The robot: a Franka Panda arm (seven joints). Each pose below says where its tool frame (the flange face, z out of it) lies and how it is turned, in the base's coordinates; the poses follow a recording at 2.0 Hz.
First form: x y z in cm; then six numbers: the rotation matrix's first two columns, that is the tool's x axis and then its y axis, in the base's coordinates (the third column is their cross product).
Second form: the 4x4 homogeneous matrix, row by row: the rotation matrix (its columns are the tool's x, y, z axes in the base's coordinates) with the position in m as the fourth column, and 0 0 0 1 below. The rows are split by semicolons. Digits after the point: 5 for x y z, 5 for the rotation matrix.
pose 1, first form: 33.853 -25.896 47.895 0.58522 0.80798 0.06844 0.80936 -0.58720 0.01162
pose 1, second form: 0.58522 0.80936 0.04958 0.33853; 0.80798 -0.58720 0.04859 -0.25896; 0.06844 0.01162 -0.99759 0.47895; 0 0 0 1
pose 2, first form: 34.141 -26.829 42.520 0.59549 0.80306 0.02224 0.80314 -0.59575 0.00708
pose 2, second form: 0.59549 0.80314 0.01894 0.34141; 0.80306 -0.59575 0.01365 -0.26829; 0.02224 0.00708 -0.99973 0.42520; 0 0 0 1
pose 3, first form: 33.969 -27.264 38.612 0.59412 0.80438 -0.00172 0.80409 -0.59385 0.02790
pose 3, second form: 0.59412 0.80409 0.02142 0.33969; 0.80438 -0.59385 -0.01796 -0.27264; -0.00172 0.02790 -0.99961 0.38612; 0 0 0 1
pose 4, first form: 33.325 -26.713 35.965 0.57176 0.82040 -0.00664 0.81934 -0.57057 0.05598
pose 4, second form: 0.57176 0.81934 0.04214 0.33325; 0.82040 -0.57057 -0.03745 -0.26713; -0.00664 0.05598 -0.99842 0.35965; 0 0 0 1
